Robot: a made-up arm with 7 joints.
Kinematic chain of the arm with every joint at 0, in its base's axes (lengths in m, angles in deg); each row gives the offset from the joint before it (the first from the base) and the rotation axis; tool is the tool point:
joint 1: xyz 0 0.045 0 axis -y
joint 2: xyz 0 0.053 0 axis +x
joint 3: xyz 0 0 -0.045 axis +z
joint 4: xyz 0 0 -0.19 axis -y
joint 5: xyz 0 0 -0.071 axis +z
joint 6: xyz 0 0 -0.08 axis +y
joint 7: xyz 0 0 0 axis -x
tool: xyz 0 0 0
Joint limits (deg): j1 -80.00..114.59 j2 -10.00..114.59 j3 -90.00..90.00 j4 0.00..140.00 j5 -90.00..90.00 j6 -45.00..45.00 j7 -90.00..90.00
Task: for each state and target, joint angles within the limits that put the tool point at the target. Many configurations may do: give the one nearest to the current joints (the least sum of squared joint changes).
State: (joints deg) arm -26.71 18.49 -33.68 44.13 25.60 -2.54 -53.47
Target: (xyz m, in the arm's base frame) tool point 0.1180 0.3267 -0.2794
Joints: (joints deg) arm 13.80 41.17 -27.56 20.98 25.60 -2.54 -53.47
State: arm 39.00 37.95 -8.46 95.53 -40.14 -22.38 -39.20
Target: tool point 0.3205 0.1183 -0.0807
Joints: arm 52.92 11.50 -17.57 63.54 -40.14 -22.38 -39.20
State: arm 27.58 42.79 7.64 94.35 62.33 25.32 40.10
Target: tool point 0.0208 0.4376 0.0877
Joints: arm 50.69 82.57 45.70 50.20 62.33 25.32 40.10
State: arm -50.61 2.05 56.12 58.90 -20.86 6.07 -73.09
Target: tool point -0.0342 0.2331 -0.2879
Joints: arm -25.89 6.06 47.99 69.99 -20.86 6.07 -73.09
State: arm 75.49 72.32 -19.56 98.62 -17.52 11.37 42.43
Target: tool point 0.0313 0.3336 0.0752
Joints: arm 90.01 114.59 -59.27 102.93 -17.52 11.37 42.43
